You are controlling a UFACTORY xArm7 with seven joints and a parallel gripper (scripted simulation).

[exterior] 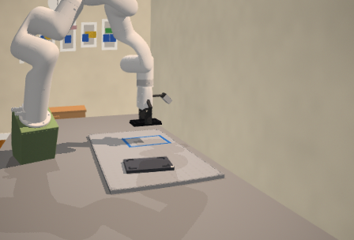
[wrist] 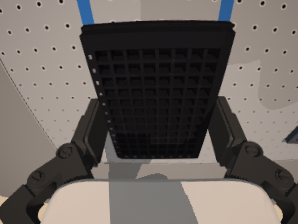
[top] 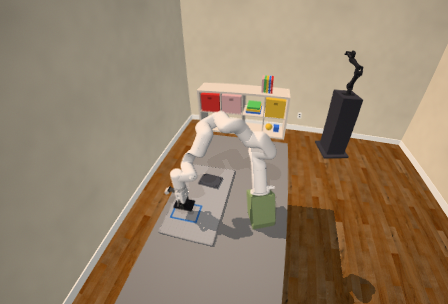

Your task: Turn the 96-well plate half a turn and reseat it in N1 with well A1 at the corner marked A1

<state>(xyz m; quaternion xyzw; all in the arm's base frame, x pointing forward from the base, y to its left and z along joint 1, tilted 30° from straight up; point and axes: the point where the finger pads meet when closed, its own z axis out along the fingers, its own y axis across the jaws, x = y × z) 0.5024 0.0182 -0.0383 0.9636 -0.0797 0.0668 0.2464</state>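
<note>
My gripper is now 150 mm past the dark plate nest N1, 300 mm to the left of it and 90 mm above it. Also, from my hand: black 96-well plate 10 mm below.
</note>
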